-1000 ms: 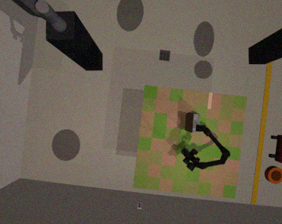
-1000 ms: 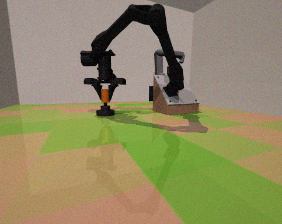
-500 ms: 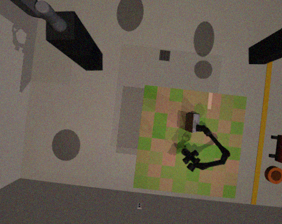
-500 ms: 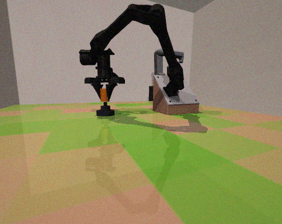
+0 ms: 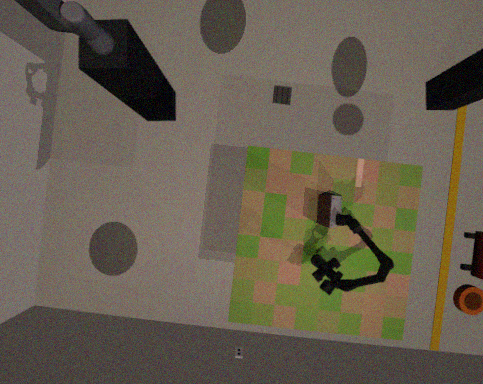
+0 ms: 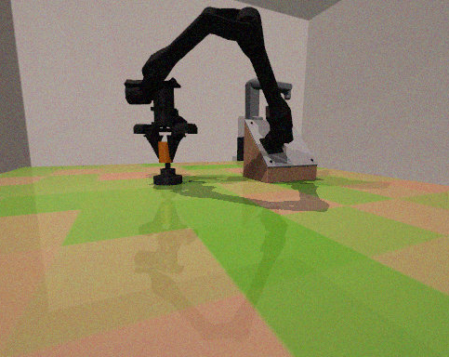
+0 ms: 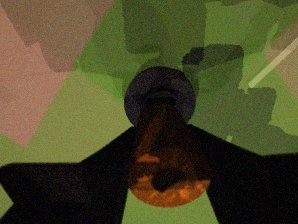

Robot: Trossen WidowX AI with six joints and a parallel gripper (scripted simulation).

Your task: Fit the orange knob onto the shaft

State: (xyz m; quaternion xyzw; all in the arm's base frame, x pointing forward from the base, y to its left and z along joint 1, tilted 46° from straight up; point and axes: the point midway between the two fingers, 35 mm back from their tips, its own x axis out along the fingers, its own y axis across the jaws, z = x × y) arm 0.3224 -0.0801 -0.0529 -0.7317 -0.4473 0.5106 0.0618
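My gripper tip is now 20 mm below the orange knob. Also, from my gripper tip: dark pedestal (10 mm behind, 40 mm below).
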